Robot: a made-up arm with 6 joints.
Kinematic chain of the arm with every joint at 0, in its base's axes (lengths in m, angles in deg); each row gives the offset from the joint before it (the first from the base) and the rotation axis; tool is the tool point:
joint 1: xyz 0 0 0.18 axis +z
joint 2: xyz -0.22 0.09 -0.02 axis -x
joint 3: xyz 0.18 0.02 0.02 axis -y
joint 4: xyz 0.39 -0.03 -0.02 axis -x
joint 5: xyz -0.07 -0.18 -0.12 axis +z
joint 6: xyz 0.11 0 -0.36 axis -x
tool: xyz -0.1 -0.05 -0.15
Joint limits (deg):
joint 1: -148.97..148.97
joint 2: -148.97..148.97
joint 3: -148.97..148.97
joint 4: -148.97..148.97
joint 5: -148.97..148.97
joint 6: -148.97..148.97
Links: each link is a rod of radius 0.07 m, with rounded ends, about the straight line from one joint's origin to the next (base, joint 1, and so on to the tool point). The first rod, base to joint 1, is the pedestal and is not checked.
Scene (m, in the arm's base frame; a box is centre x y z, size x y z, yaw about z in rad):
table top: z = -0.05
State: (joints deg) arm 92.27 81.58 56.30 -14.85 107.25 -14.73
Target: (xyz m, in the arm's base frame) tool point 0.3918 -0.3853 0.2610
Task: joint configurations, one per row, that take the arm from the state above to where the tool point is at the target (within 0.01 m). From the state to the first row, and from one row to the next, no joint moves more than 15 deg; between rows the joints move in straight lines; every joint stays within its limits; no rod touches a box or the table.
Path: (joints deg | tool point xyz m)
1: 80.90 83.40 43.78 -13.82 105.36 -24.59 | 0.2748 0.6124 0.1572
2: 69.52 85.23 31.27 -12.79 103.47 -34.46 | 0.4980 0.3971 0.1714
3: 58.15 87.05 18.75 -11.76 101.58 -44.32 | 0.5937 0.1155 0.1960
4: 46.78 88.87 6.23 -10.73 99.69 -54.18 | 0.5512 -0.1657 0.2273
5: 35.40 90.70 -6.28 -9.69 97.80 -64.04 | 0.3918 -0.3853 0.2611

